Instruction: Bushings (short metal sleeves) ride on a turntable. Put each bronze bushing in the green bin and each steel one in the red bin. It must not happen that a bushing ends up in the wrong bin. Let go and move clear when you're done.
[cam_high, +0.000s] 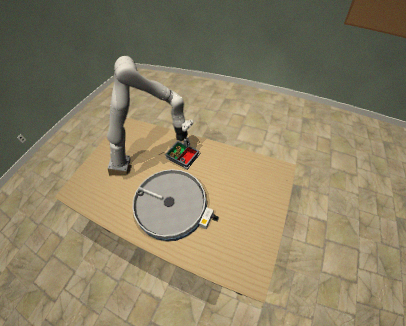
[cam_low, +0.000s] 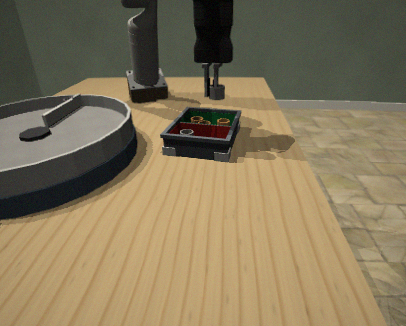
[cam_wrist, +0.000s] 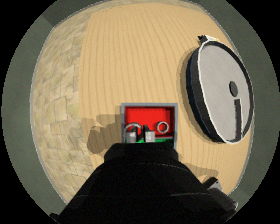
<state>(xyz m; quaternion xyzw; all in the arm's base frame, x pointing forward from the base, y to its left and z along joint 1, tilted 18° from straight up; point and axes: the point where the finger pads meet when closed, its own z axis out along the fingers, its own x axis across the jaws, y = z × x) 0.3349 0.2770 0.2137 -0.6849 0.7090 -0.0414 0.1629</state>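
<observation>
Now: the bin 40 mm behind my hand, 20 mm to the right of it and 110 mm below it. Round my hand: grey turntable 110 mm ahead, 370 mm to the right, 90 mm below.
</observation>
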